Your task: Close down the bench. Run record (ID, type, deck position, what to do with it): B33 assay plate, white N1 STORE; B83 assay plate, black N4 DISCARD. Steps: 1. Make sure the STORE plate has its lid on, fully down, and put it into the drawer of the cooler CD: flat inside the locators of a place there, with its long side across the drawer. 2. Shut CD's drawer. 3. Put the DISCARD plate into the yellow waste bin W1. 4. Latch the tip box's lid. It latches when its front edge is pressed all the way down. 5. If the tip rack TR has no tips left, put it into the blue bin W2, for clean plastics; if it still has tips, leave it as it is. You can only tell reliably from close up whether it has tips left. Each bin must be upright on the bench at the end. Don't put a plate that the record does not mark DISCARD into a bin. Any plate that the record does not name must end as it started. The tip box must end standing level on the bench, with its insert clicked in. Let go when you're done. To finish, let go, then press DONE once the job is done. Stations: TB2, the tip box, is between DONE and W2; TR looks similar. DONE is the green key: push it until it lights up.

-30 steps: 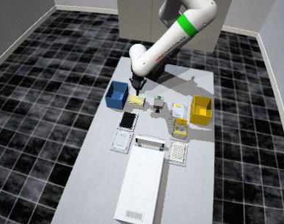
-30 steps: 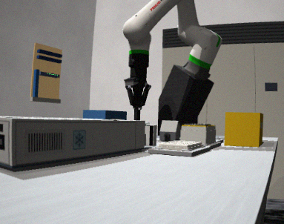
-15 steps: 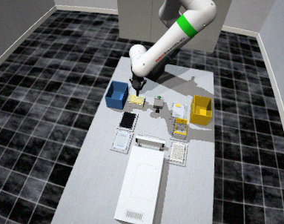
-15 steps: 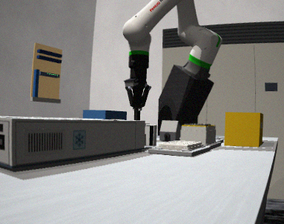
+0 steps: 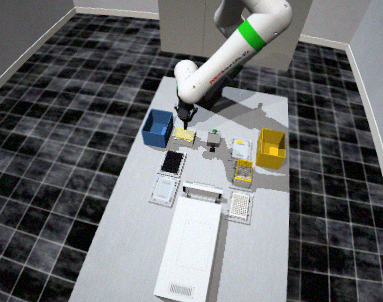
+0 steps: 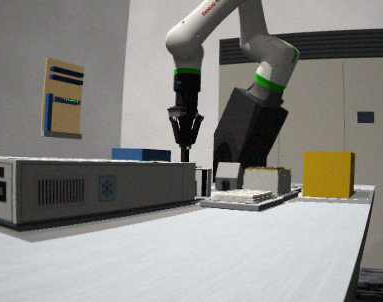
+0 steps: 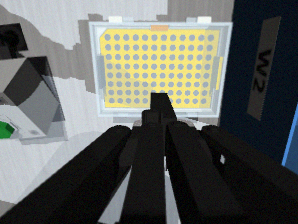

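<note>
My hand is 3 cm short of the clear tip box lid and 5 cm above it. Round my hand: blue bin W2: 4 cm ahead, 15 cm to the right, 6 cm below; then green done key: 3 cm behind, 16 cm to the left, 4 cm below; then yellow insert: 3 cm ahead, 5 cm below.
</note>
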